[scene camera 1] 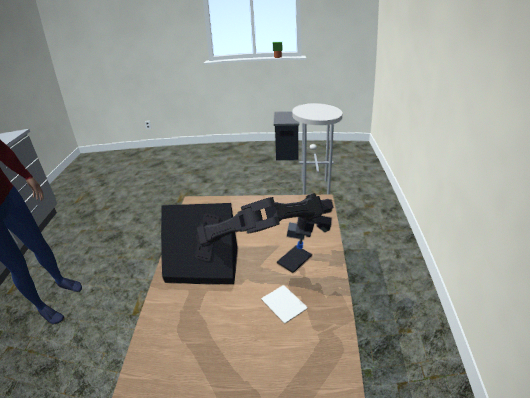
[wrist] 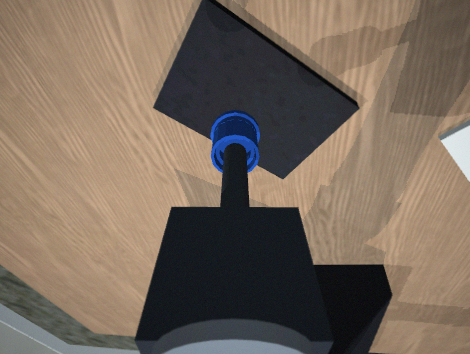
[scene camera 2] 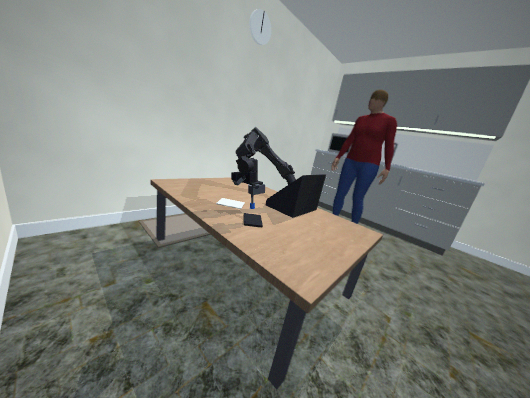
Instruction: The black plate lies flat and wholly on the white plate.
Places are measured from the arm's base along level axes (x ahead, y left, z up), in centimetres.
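Pixels of known places: hand, tool point: point(scene camera 1: 299, 246) point(wrist: 235, 133) point(scene camera 2: 252, 208); arm's base, link origin: point(scene camera 1: 207, 237) point(scene camera 2: 294, 186).
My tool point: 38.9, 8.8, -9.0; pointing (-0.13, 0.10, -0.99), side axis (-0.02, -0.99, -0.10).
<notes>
For each thing: its top centre in the pictures, then the offset to it from my tool point, as dx, dy, dz. Level surfaces: height alone.
- black plate, top centre: point(wrist: 251, 108) point(scene camera 1: 294, 257) point(scene camera 2: 252, 218) -2.1, -0.6, -6.9
- white plate, top centre: point(scene camera 1: 284, 303) point(scene camera 2: 231, 202) -3.2, -26.7, -7.3
- table, surface height: dz -7.9
The black plate point(scene camera 1: 294, 259) point(scene camera 2: 253, 220) point(wrist: 250, 85) lies flat on the wooden table. The white plate point(scene camera 1: 284, 303) point(scene camera 2: 230, 203) point(wrist: 461, 145) lies flat on the table, apart from the black plate; in the wrist view a corner of it shows at the right edge. My gripper, a blue suction cup point(scene camera 1: 300, 245) point(scene camera 2: 252, 206) point(wrist: 235, 142), hangs above the table near the black plate and carries nothing. In the wrist view the cup overlaps the black plate's near edge and hides part of it. The cup is apart from both plates.
A large black block point(scene camera 1: 197, 245) point(scene camera 2: 301, 196) stands on the table point(scene camera 1: 240, 360) point(scene camera 2: 310, 250) at the arm's base. A round white stool point(scene camera 1: 317, 113) stands beyond the table's far end. A person point(scene camera 1: 19, 225) point(scene camera 2: 367, 150) stands on the floor at the side.
</notes>
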